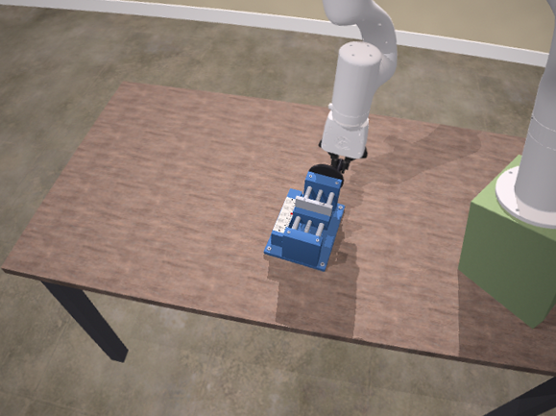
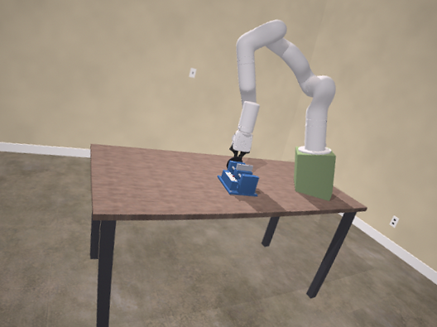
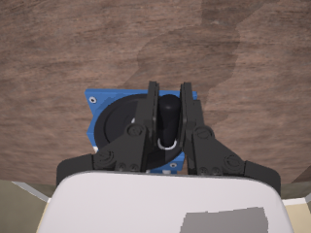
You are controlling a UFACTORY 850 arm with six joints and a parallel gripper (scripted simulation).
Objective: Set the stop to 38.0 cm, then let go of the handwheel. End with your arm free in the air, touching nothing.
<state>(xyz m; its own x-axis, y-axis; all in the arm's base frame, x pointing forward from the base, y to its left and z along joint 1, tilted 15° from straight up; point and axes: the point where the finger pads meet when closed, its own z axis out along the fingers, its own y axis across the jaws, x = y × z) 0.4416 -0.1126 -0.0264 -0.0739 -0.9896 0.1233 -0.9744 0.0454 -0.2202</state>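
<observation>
My gripper is now 1 cm short of the black handwheel, 2 cm to the right of it and 1 cm above it. Also, from my hand: grey stop block: 5 cm ahead, 16 cm to the left, 1 cm below.
</observation>
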